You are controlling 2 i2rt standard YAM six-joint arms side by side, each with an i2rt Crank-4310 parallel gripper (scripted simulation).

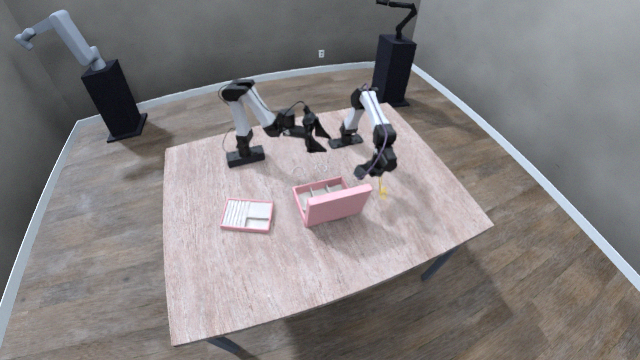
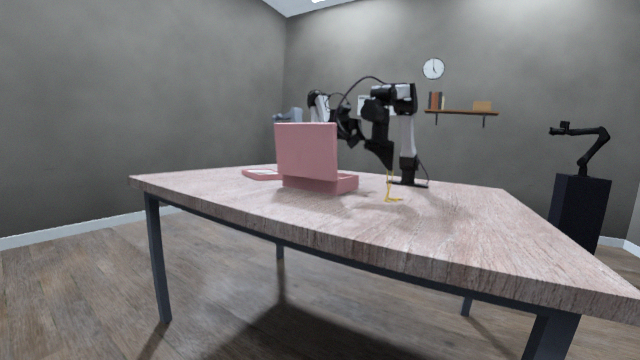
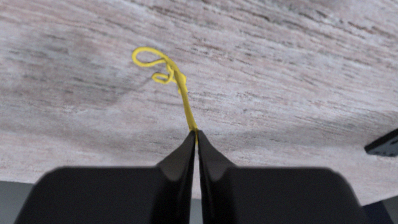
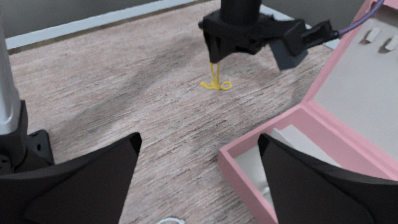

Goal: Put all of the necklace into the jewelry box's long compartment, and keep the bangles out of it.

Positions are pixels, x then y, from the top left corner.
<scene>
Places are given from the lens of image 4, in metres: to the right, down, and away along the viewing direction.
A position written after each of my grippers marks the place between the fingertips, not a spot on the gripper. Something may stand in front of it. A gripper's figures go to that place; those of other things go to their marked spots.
my left gripper [image 4: 213, 62]: 0.03, -0.10, 0.39
my right gripper [image 4: 199, 135]: 0.00, 0.02, 0.15
</scene>
